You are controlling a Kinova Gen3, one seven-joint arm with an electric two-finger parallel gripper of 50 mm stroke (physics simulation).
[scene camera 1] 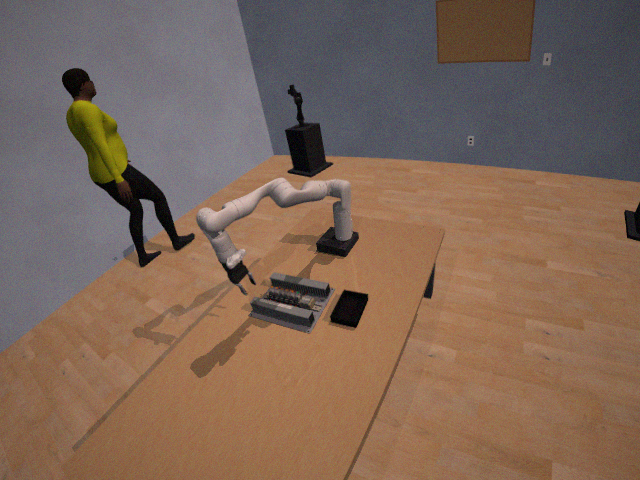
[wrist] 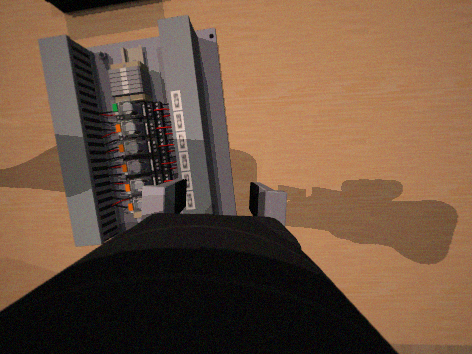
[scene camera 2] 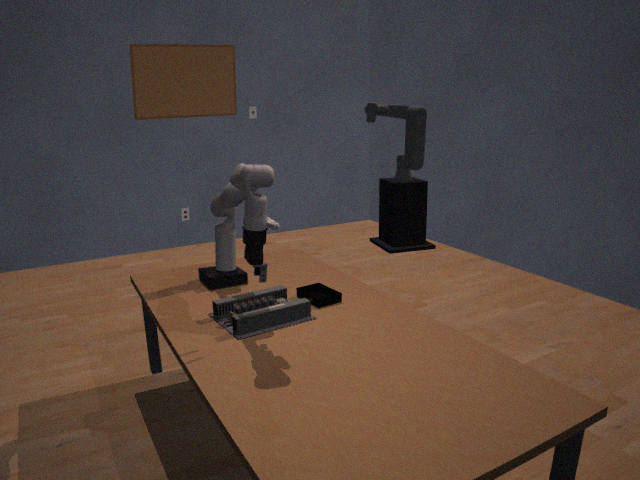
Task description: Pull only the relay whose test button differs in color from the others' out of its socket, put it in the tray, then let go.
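Note:
In the wrist view a row of relays stands in sockets between two grey slotted ducts. The relay with the green test button is at the far end of the row, beside a block of grey terminals. The other relays have orange buttons. My gripper is open and empty, above the panel. In the wrist view its left finger overlaps the near end of the relay row and its right finger shows beyond the panel's right edge. The black tray stands beside the panel; its edge shows at the top of the wrist view.
The grey ducts rise along both sides of the relay row on the panel. The right duct carries white labels. The arm's black base stands on the table behind the panel.

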